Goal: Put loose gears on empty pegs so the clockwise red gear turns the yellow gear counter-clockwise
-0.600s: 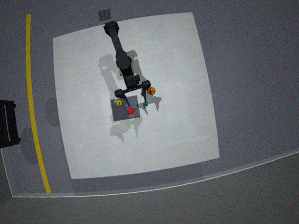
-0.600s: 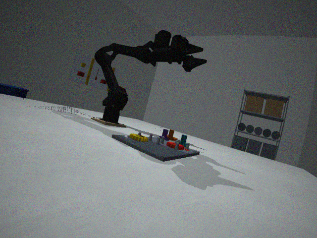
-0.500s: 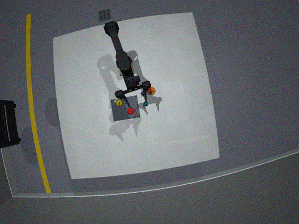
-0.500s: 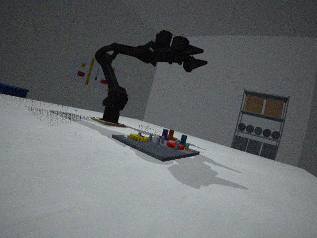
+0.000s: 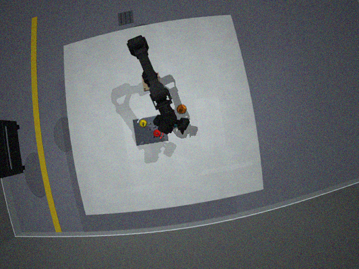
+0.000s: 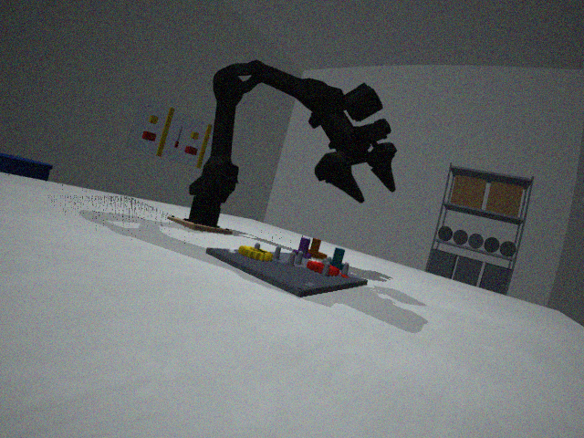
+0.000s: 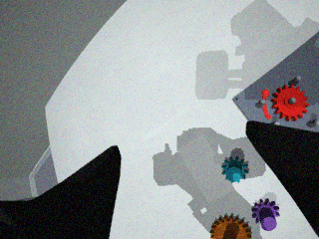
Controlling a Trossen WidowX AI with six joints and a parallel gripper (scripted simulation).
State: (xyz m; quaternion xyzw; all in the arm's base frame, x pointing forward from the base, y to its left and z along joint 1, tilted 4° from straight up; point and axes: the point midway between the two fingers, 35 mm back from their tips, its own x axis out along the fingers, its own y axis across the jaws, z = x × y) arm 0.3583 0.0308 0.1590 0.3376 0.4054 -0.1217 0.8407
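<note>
Now: gripper tip 5 cm past the teal gear, 1 cm to the right of it and 14 cm above it. From my gripper tip the other things lie so: purple gear 13 cm behind, 2 cm to the left, 14 cm below; red arrow 1 cm behind, 9 cm to the right, 15 cm below; red gear 4 cm behind, 11 cm to the right, 14 cm below.
</note>
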